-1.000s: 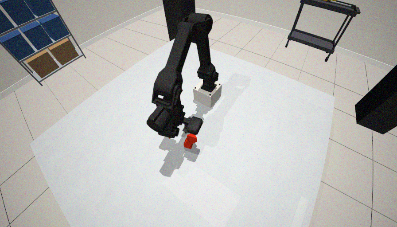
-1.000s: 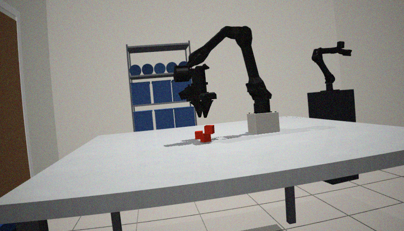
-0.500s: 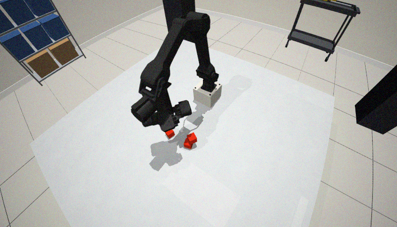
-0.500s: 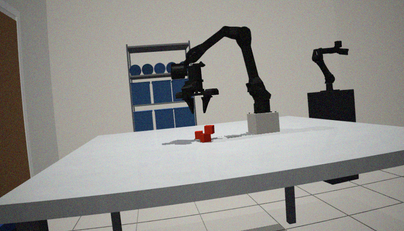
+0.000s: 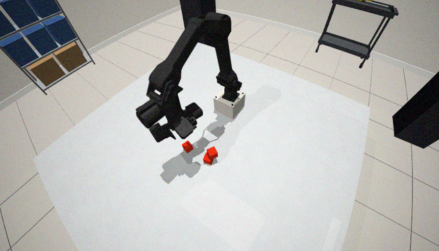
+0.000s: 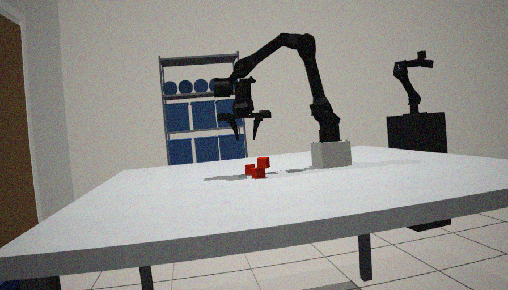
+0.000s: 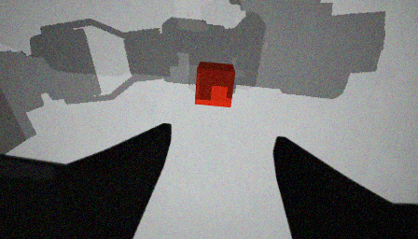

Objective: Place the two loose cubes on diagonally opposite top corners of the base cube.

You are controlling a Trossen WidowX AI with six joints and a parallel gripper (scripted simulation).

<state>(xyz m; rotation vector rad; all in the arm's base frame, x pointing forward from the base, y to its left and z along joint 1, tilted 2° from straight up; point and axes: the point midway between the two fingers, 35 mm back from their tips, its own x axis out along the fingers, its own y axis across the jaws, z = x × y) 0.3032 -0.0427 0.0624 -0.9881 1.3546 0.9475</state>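
Now: gripper tip 2 cm past the red cube, 12 cm to the right of it and 7 cm above it.
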